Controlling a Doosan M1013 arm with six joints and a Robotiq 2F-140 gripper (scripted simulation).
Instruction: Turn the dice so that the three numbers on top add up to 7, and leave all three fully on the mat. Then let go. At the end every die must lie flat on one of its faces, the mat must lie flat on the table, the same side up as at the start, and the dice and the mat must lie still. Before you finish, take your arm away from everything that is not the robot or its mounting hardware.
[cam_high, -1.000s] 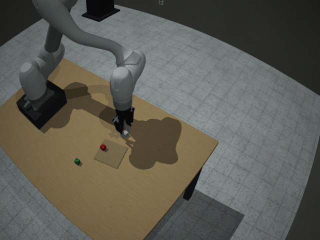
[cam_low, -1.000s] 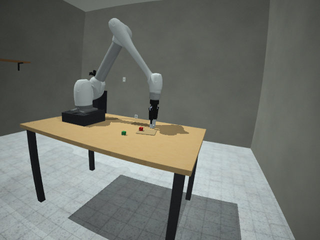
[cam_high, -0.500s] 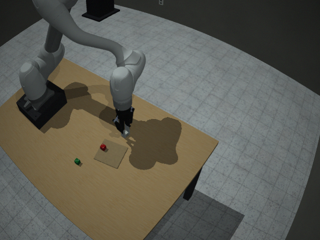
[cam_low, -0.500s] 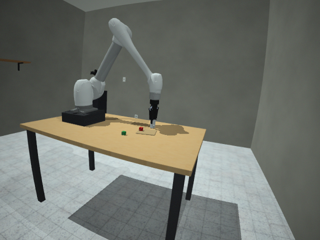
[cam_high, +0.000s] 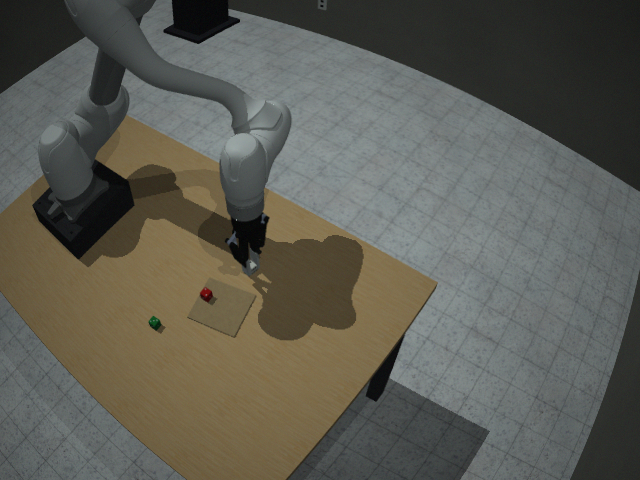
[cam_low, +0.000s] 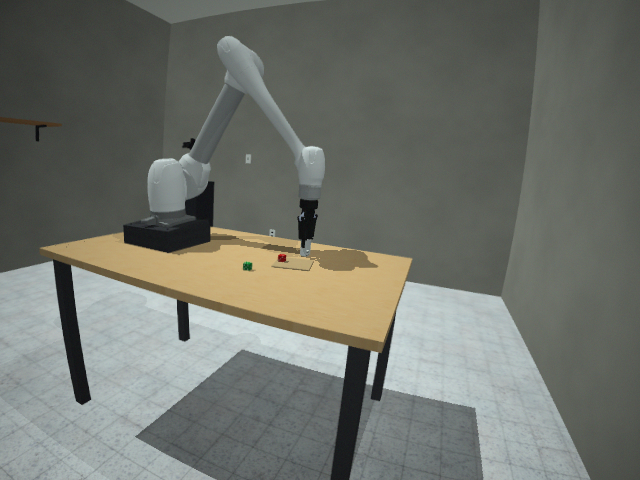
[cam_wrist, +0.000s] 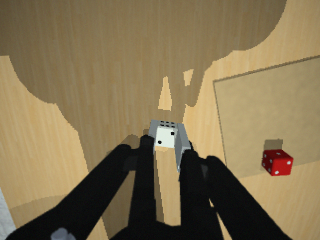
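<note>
Now: hand 1 cm short of the tan mat, 14 cm to the left of it and 4 cm above it. From my hand the other things lie so: red die 3 cm behind, 14 cm to the right, 2 cm below; white die 3 cm below; green die 8 cm behind, 31 cm to the right, 3 cm below.
</note>
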